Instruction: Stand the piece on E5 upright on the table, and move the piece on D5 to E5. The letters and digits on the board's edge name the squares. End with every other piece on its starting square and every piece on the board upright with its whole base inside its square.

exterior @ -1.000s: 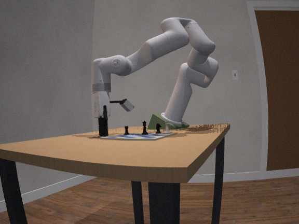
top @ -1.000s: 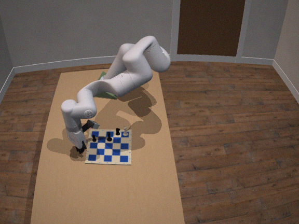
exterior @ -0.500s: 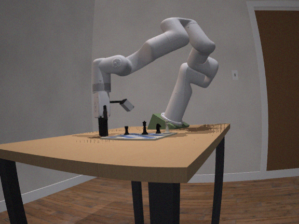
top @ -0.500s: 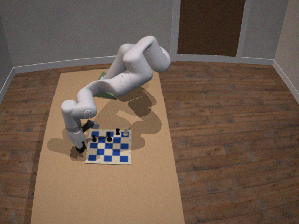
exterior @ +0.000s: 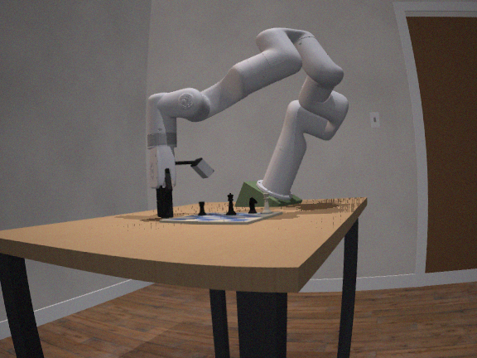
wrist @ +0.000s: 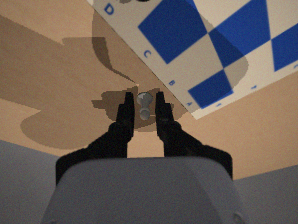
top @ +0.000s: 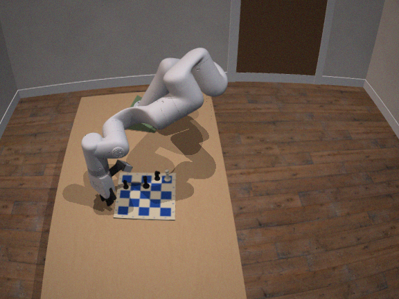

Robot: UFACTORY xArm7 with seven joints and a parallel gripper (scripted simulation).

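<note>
Right now the white pawn is 1 cm below my hand. Round my hand: chessboard (5 cm behind, 14 cm to the left, 2 cm below); then black knight (14 cm behind, 17 cm to the left); then black pawn (8 cm behind, 6 cm to the left).
</note>
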